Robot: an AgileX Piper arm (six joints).
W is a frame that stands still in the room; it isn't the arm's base.
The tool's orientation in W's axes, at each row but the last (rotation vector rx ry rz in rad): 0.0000 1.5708 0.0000; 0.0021 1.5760 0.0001; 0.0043 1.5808 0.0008; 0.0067 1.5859 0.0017
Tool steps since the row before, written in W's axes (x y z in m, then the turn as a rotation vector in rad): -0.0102 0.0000 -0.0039 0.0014 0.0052 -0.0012; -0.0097 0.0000 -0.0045 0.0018 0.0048 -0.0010; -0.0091 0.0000 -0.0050 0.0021 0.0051 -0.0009; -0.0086 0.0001 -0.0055 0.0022 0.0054 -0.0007
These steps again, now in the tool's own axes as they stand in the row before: 0.0039 0.0000 -0.0102 0.0012 0.0052 0.0014; 0.0046 0.0000 -0.0097 0.0010 0.0048 0.0018; 0.0051 0.0000 -0.0090 0.0009 0.0051 0.0021; 0.0056 0.0000 -0.0085 0.0007 0.0054 0.0022
